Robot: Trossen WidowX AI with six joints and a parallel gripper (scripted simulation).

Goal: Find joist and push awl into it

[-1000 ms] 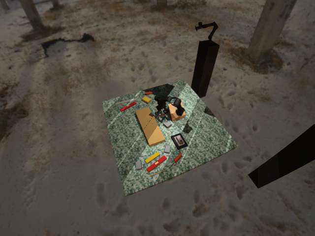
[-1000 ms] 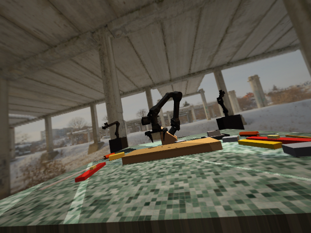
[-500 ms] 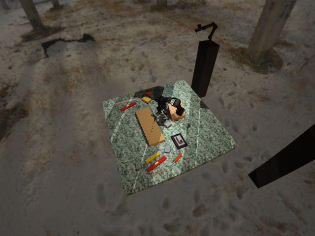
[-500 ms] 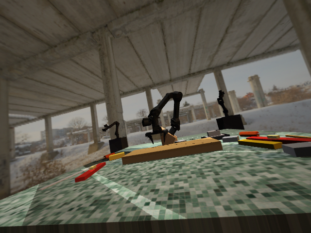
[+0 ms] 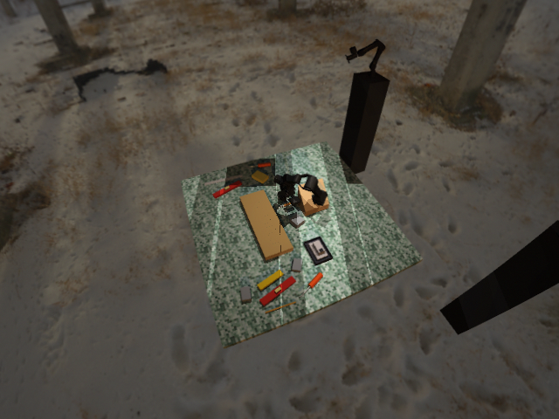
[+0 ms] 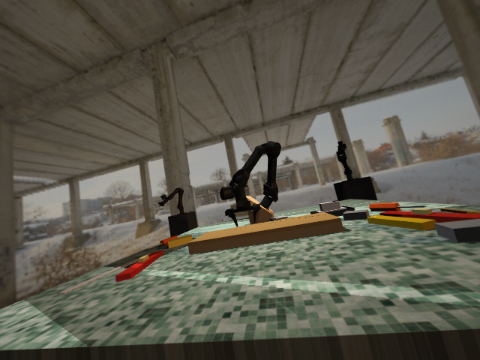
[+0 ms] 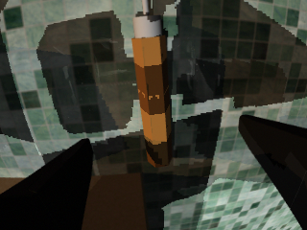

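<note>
Right now the orange-handled awl is 50 mm ahead of my gripper tip, 10 mm to the left of it and 10 mm below it. From my gripper tip the other things lie so: yellow block (100 mm ahead, 320 mm to the right); stud finder (20 mm ahead, 440 mm to the left, 30 mm above); black tray (20 mm ahead, 420 mm to the left).
</note>
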